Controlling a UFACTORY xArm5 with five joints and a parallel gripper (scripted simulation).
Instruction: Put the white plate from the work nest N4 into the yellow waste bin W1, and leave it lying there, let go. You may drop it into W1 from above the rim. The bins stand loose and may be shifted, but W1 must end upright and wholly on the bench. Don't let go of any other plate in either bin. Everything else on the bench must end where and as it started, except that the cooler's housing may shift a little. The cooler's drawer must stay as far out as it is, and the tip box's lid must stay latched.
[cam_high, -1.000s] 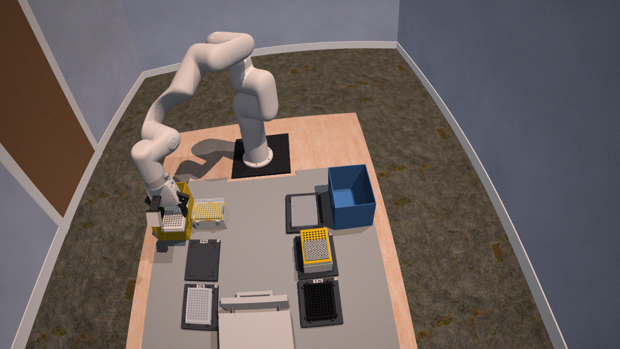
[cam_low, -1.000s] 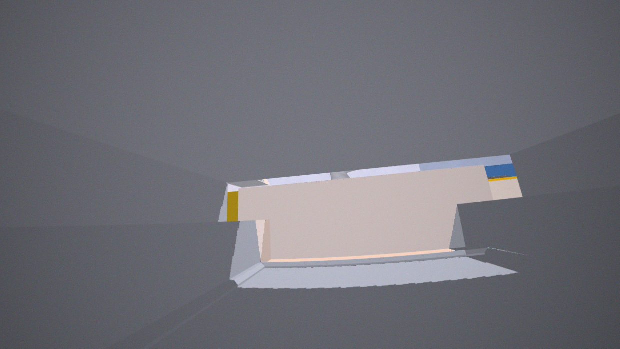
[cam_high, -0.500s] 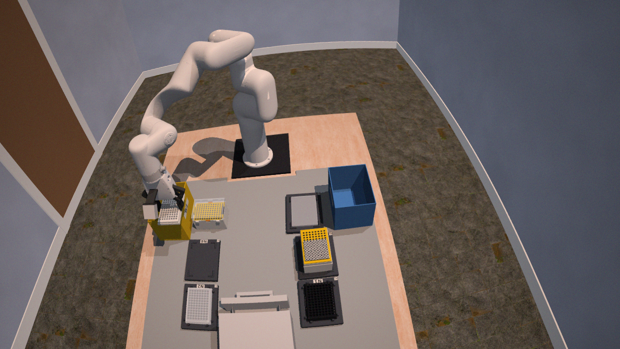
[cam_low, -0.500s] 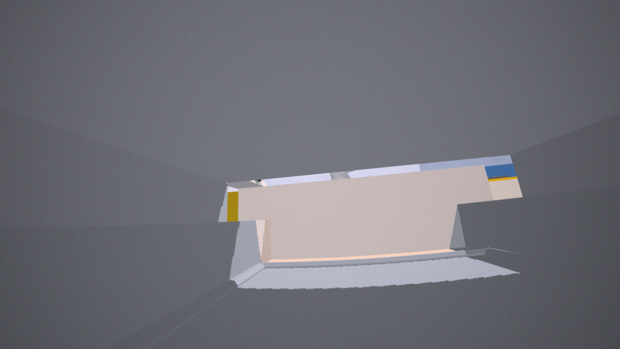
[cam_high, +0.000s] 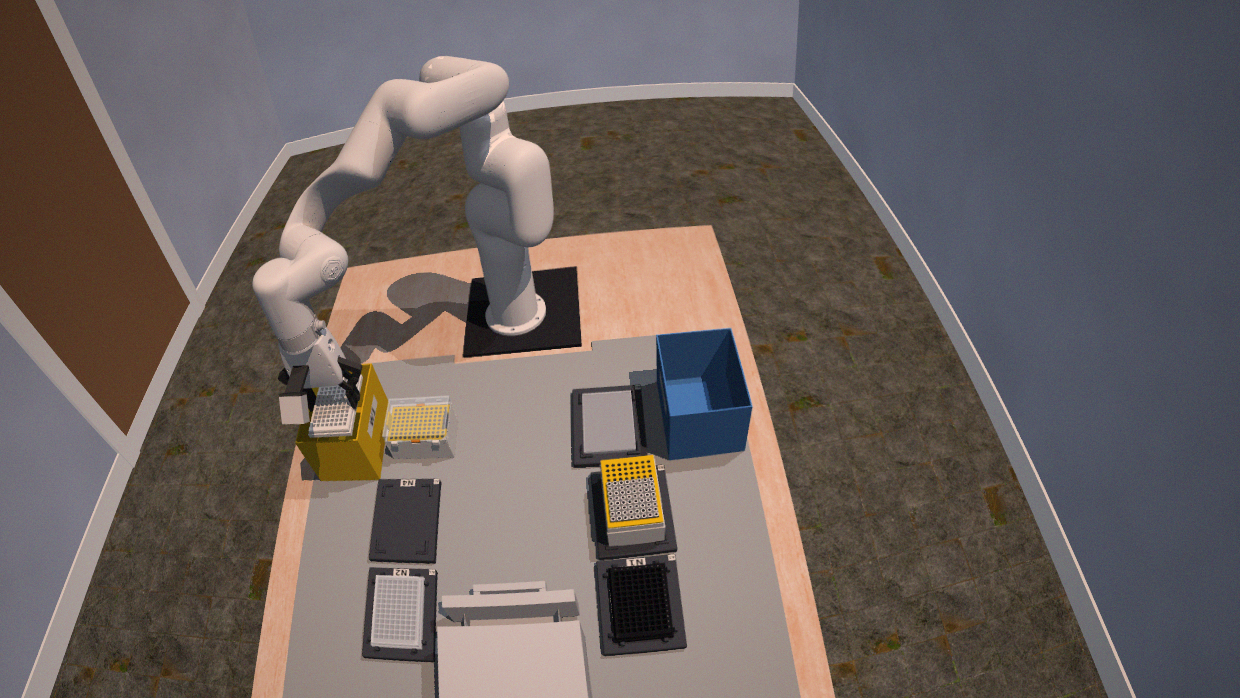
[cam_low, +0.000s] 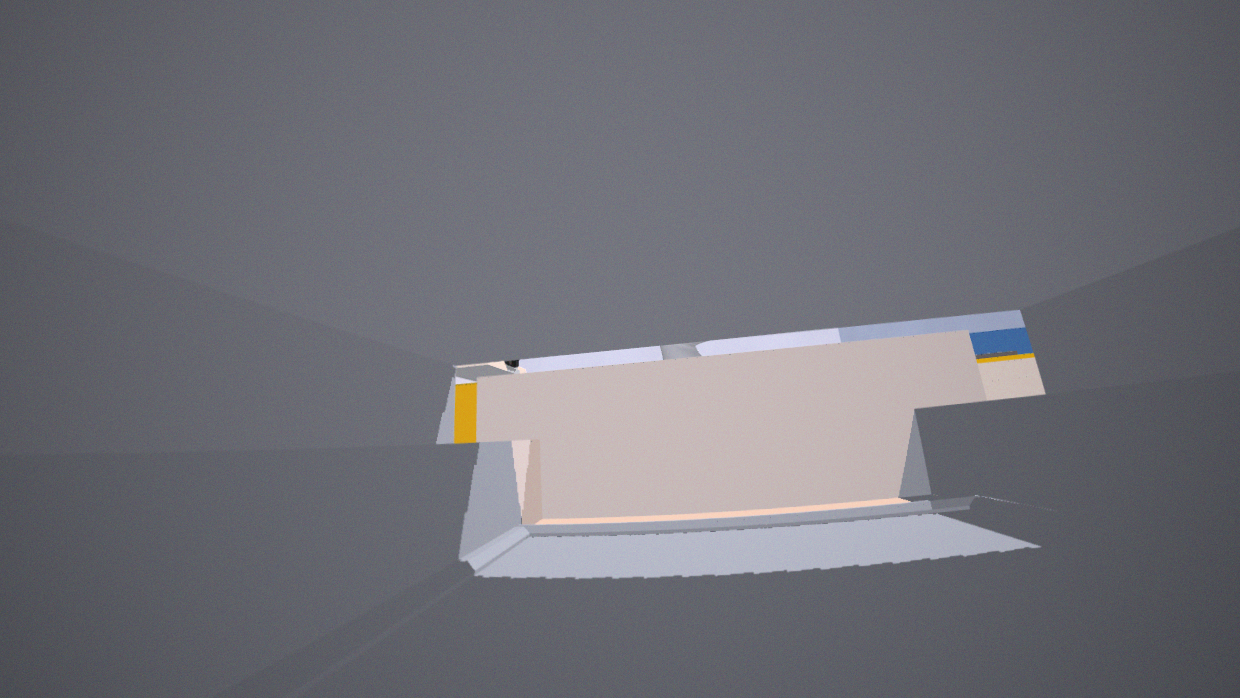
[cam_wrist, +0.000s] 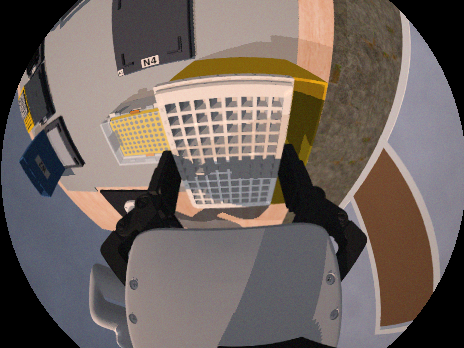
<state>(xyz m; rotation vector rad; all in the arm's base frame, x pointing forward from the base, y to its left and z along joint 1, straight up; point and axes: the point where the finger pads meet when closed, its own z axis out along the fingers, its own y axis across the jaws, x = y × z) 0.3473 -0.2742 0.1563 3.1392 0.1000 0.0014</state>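
The white plate lies 10 mm below my hand. From my hand the other things lie so: yellow tip box: 120 mm ahead, 490 mm to the left, 100 mm below; work nest N4: 140 mm ahead, 110 mm to the left, 150 mm below; yellow waste bin W1: 30 mm behind, 20 mm to the right, 120 mm below.
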